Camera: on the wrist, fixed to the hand. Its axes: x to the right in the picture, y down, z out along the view.
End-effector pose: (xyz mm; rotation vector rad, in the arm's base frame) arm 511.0 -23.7 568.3 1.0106 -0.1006 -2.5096
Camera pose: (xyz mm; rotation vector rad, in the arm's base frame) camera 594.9 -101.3 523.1 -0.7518 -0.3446 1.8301
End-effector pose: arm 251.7 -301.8 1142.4 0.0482 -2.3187 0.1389
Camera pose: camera 299.5 -202.2 1196.3 1.8572 -1.5859 -0.3944
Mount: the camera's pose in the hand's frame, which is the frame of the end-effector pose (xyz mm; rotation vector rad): 7.6 90.6 -82.7 0.2343 0.0388 -1.6006
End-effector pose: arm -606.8 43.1 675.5 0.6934 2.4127 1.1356
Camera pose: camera -632.3 47.8 795.6 -1.1014 2.0815 0.1429
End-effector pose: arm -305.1 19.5 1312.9 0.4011 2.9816 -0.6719
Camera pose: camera -288.5 135.7 1349.3 1.6955 -2.1017 0.7704
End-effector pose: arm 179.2 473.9 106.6 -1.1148 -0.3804 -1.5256
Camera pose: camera 225.3 380.3 41.7 0.4370 1.5835 2.6332
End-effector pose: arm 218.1 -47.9 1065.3 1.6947 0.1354 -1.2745
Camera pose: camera 330.6 -37.4 1113.6 -1.4702 -1.4395 2.0649
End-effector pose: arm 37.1 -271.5 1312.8 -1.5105 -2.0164 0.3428
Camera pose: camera 155.8 -246.7 1332.6 0.4604 -2.3382 -0.1354
